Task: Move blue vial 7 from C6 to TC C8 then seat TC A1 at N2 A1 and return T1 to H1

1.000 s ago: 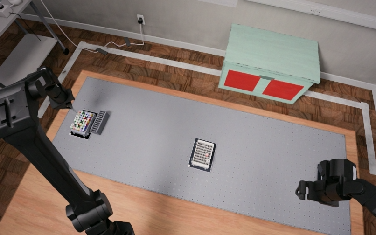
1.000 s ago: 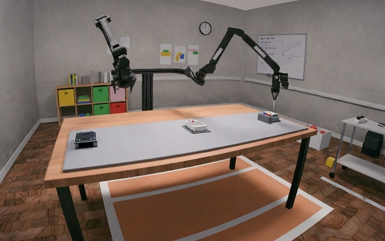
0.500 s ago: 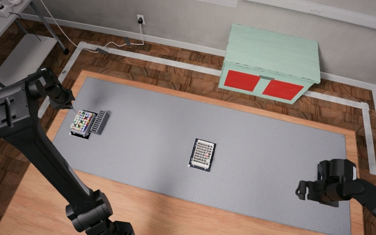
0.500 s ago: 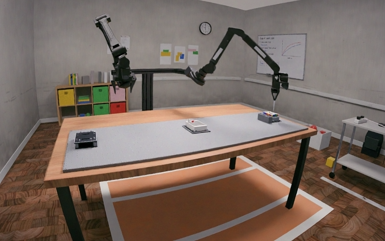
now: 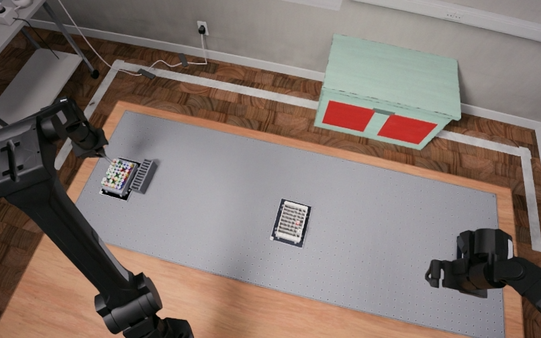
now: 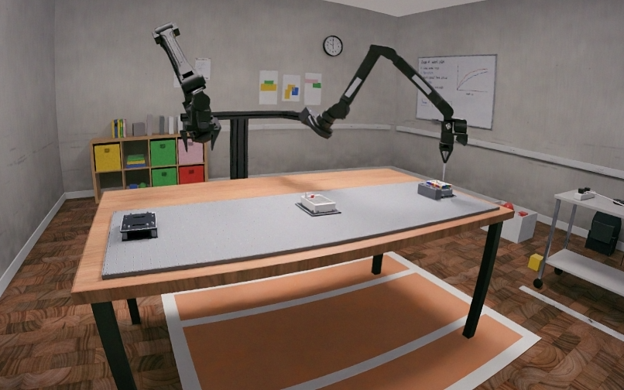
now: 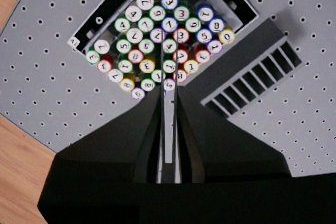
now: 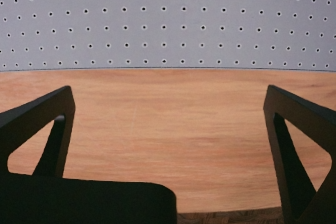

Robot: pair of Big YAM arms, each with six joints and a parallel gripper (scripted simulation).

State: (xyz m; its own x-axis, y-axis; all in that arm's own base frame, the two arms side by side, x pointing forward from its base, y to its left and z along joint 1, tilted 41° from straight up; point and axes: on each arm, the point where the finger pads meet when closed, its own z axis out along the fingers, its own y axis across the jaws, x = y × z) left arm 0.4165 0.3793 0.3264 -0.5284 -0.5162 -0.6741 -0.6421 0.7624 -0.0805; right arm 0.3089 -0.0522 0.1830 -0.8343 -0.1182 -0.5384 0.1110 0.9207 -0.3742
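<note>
Now: the forceps T1 30 mm below my left hand. Also, from my left hand: dark nest N2 (70 mm ahead, 1360 mm to the right, 140 mm below); then white tube carrier TC (10 mm ahead, 680 mm to the right, 140 mm below); then grey slotted holder H1 (10 mm ahead, 100 mm to the right, 150 mm below).
</note>
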